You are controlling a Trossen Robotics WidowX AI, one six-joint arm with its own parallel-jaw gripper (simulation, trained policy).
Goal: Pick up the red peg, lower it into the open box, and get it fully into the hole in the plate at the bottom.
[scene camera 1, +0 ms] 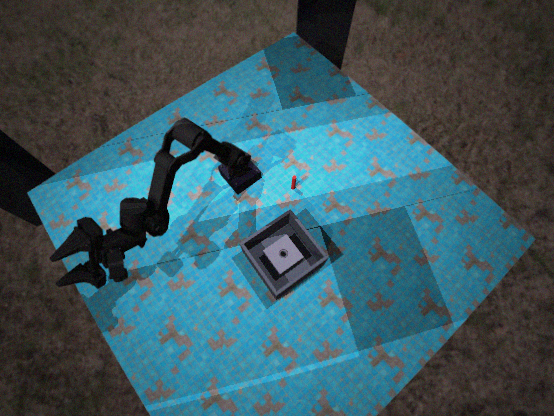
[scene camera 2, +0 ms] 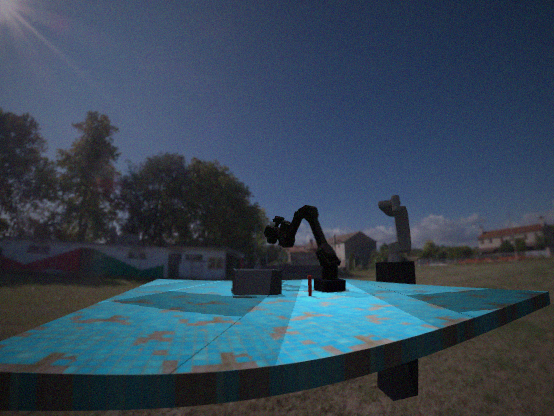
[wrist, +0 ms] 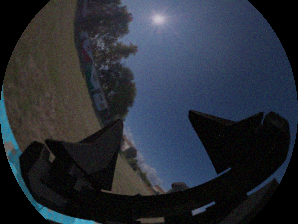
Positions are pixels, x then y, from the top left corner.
light plate: scene camera 1 284, 246; not seen in scene camera 2 (hidden by a grey box); not seen in the wrist view (out of frame)
